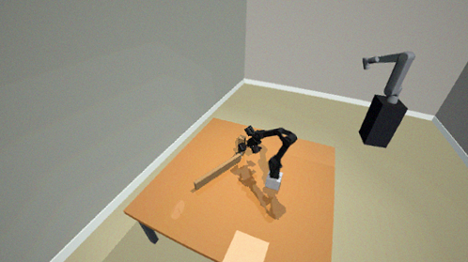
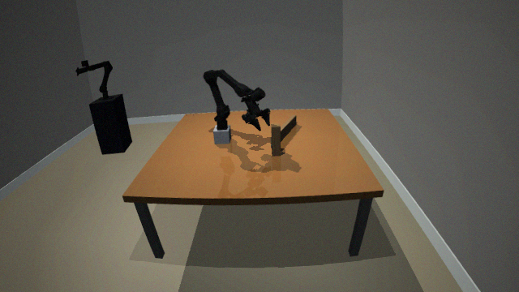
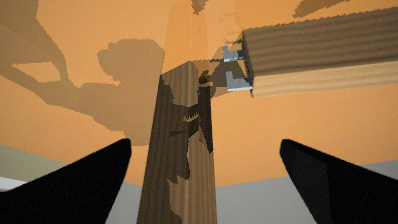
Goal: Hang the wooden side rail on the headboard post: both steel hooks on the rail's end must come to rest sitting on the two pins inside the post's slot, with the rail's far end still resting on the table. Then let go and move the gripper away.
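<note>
My gripper tip is 70 mm to the left of the headboard post, 60 mm above it and 50 mm short of it.
</note>
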